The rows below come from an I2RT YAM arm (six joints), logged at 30 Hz.
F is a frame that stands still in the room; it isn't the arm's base.
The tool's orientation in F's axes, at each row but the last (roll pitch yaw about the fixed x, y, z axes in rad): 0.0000 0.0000 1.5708; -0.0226 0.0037 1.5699; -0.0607 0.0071 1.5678; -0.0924 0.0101 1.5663; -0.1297 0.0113 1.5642; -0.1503 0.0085 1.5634
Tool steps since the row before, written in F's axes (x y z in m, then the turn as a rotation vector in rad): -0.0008 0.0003 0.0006 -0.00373 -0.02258 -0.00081; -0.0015 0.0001 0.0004 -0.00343 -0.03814 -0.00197; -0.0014 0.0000 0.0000 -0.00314 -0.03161 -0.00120; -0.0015 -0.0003 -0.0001 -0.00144 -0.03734 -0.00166; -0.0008 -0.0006 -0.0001 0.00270 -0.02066 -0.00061; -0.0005 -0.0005 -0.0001 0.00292 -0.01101 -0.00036
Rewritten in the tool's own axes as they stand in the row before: 0.0003 0.0008 0.0006 -0.02258 0.00373 -0.00081; 0.0001 0.0015 0.0004 -0.03814 0.00344 -0.00203; 0.0000 0.0014 0.0001 -0.03161 0.00313 -0.00124; -0.0003 0.0015 0.0000 -0.03733 0.00145 -0.00191; -0.0006 0.0008 0.0000 -0.02063 -0.00270 -0.00120; -0.0005 0.0005 0.0000 -0.01098 -0.00290 -0.00090
